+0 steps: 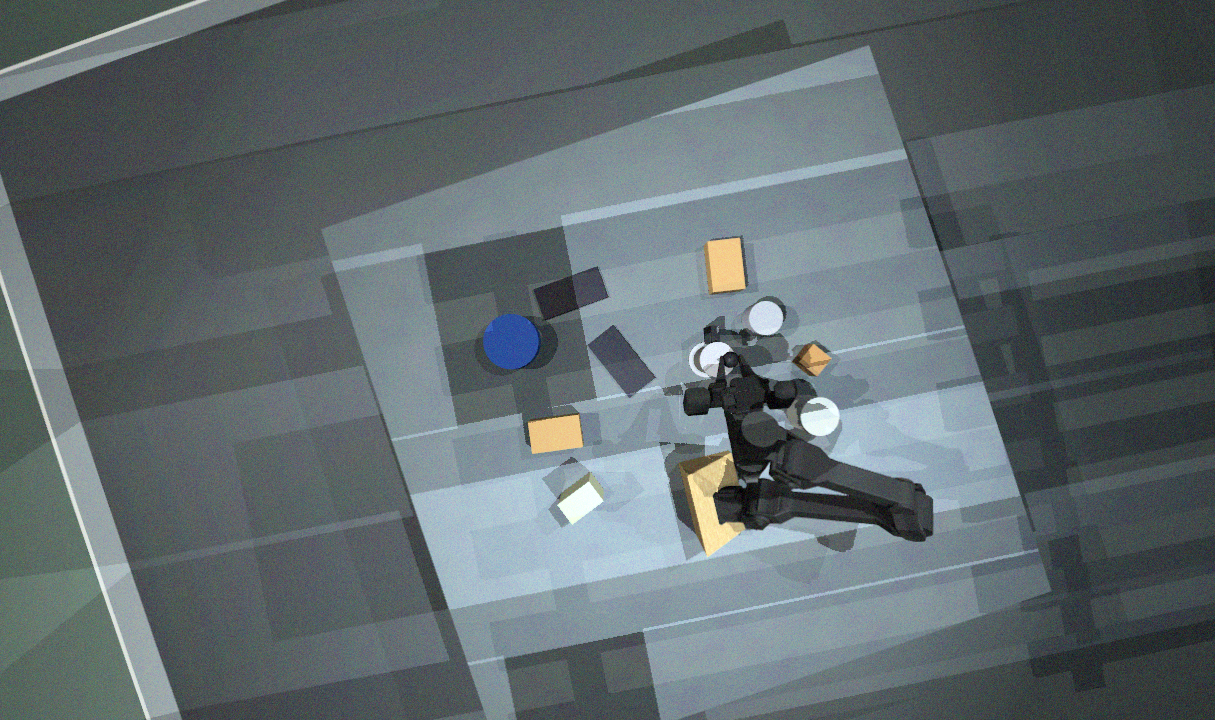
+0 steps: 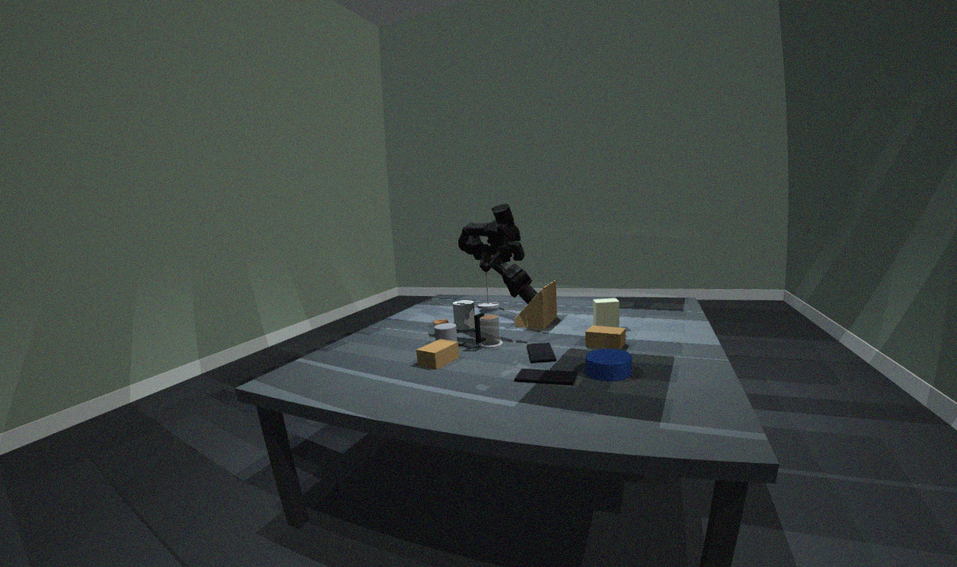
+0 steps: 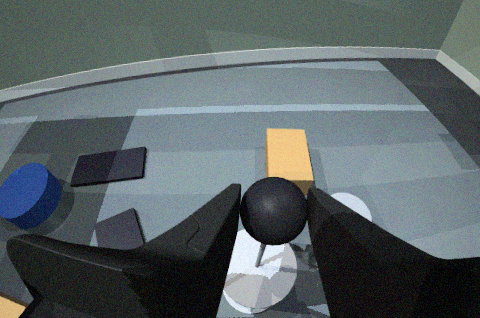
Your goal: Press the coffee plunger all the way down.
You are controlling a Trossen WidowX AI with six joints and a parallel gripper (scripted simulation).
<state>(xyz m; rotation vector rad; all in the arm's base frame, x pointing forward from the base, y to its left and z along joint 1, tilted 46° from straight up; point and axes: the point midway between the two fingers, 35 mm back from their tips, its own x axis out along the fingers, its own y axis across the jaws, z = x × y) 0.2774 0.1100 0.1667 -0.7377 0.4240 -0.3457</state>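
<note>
Right now the coffee press is 130 mm below my gripper tip and 10 mm ahead of it. Round my gripper tip: pale block 340 mm to the left, 230 mm behind, 200 mm below; orange cube 230 mm below, 220 mm to the right, 60 mm behind.
</note>
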